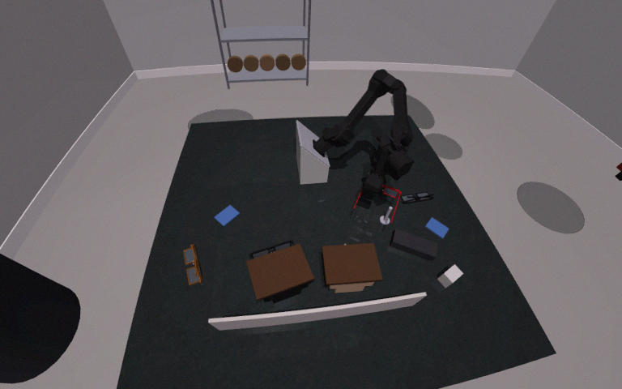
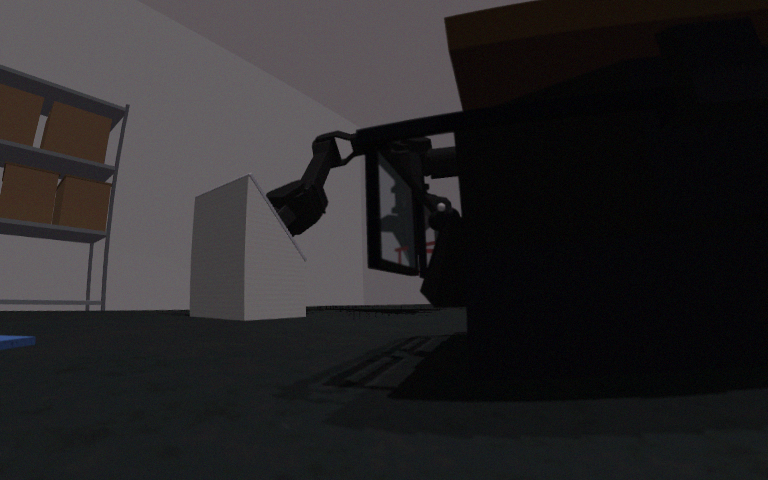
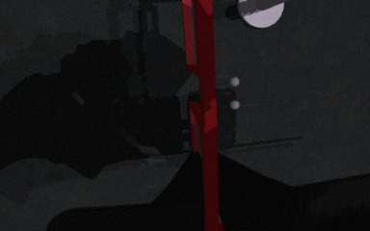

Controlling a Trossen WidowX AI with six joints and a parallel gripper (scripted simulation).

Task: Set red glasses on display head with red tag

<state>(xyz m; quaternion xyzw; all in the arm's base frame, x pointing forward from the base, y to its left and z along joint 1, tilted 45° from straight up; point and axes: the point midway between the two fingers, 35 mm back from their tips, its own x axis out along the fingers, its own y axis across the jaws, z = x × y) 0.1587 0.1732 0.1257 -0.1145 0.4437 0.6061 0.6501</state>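
Now: the grey stand 100 mm ahead of my gripper tip, 70 mm below it and 50 mm to the left of it. From my gripper tip the other things lie so: display head (350 mm to the right, 320 mm ahead, 30 mm below); then dark box (220 mm ahead, 130 mm to the left, 70 mm below); then white cube (350 mm ahead, 230 mm to the left, 60 mm below).
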